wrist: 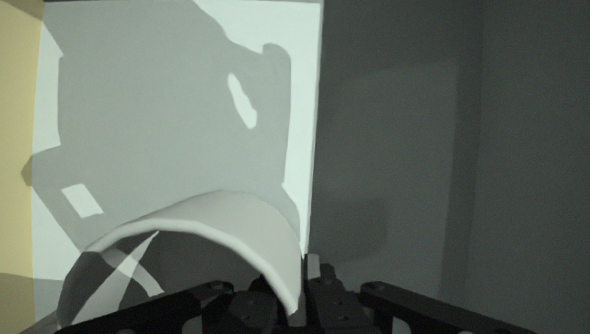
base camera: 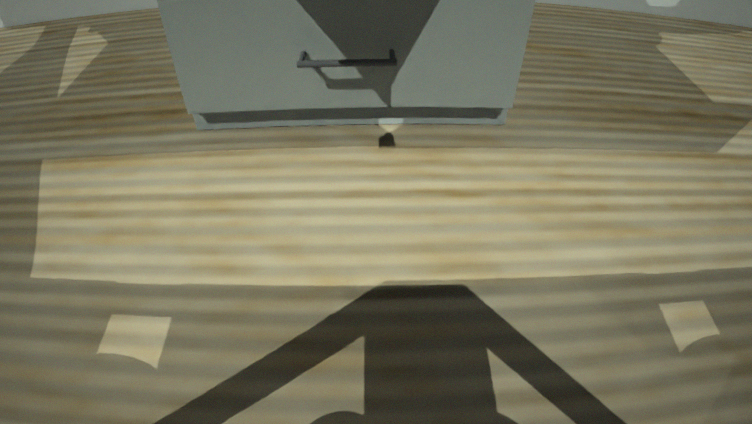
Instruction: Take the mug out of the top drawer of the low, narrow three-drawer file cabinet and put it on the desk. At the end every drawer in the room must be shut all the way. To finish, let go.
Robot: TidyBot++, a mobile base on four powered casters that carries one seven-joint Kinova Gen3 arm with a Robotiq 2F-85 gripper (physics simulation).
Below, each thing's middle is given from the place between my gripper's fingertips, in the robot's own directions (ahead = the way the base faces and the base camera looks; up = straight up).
Right now the mug (wrist: 222,235) is 50 mm ahead of my hand, 30 mm above it and 10 mm to the left of it.
